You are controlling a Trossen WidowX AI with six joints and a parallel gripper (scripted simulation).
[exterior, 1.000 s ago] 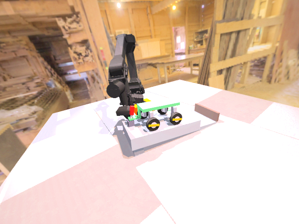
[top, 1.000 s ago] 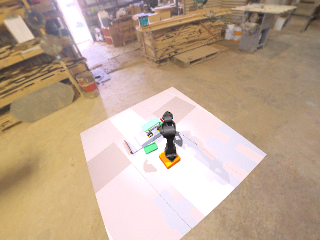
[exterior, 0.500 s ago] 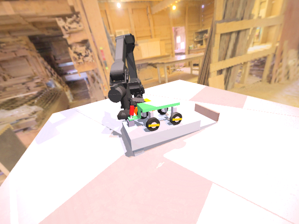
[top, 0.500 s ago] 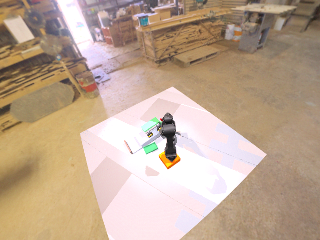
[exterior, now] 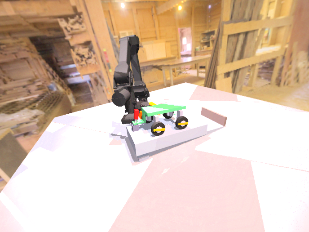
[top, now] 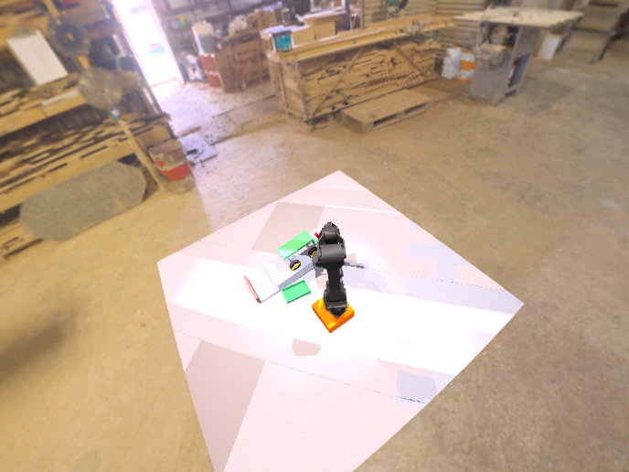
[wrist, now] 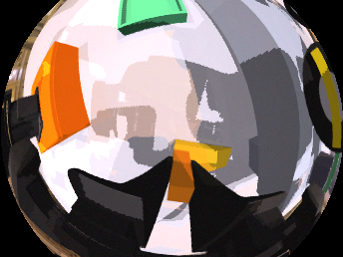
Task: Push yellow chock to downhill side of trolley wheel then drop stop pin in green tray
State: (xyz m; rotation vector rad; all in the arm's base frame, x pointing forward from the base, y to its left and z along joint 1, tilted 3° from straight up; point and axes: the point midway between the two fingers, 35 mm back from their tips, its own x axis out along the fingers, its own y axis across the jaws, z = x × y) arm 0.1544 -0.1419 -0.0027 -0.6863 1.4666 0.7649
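The green tray lies 19 cm to the left of my gripper tip, 6 cm ahead of it and 4 cm below it. Also, from my gripper tip: grey ramp (16 cm ahead, 7 cm to the left, 2 cm above); then yellow chock (2 cm ahead, 1 cm to the right, 1 cm below); then red-headed stop pin (12 cm ahead, 10 cm above, 4 cm to the right).
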